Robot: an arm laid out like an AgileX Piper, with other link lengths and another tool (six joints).
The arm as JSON. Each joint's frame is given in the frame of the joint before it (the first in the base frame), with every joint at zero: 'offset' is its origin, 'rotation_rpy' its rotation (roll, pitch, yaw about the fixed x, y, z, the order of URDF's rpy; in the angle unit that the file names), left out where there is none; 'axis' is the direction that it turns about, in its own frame. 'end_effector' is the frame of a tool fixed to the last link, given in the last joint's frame.
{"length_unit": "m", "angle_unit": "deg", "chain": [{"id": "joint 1", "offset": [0.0, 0.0, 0.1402], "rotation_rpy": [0.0, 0.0, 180.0], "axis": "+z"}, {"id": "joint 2", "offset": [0.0, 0.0, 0.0], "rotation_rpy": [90.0, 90.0, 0.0], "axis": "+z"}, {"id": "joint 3", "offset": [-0.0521, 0.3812, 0.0], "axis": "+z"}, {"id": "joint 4", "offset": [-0.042, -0.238, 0.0], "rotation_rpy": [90.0, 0.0, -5.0], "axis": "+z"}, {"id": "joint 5", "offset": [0.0, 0.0, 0.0], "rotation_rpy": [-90.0, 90.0, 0.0], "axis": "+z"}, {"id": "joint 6", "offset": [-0.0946, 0.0, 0.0], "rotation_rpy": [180.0, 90.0, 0.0], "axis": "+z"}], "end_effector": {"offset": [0.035, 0.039, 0.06], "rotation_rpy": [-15.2, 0.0, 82.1]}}
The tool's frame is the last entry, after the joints.
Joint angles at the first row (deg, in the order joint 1, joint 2, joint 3, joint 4, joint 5, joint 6):
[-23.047, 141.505, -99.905, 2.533, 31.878, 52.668]
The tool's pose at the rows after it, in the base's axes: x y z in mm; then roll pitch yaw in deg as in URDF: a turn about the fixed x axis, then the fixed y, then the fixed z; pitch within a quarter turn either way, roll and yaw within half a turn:
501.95 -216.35 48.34 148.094 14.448 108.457
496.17 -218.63 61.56 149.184 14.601 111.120
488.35 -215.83 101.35 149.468 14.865 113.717
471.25 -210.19 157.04 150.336 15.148 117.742
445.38 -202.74 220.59 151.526 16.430 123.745
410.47 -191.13 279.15 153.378 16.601 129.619
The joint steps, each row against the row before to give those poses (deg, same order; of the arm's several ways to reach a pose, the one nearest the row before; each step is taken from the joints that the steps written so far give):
[-1.675, -0.068, 0.001, -0.076, -0.303, -1.924]
[-0.262, -1.444, -0.001, 0.190, 2.160, -2.887]
[0.000, -4.302, 0.000, 0.636, 4.387, -2.876]
[-0.019, -6.166, 0.000, 0.432, 6.648, -3.922]
[0.000, -7.334, -0.002, 0.177, 7.218, -5.669]
[-0.001, -7.205, 0.002, 0.001, 8.204, -5.133]

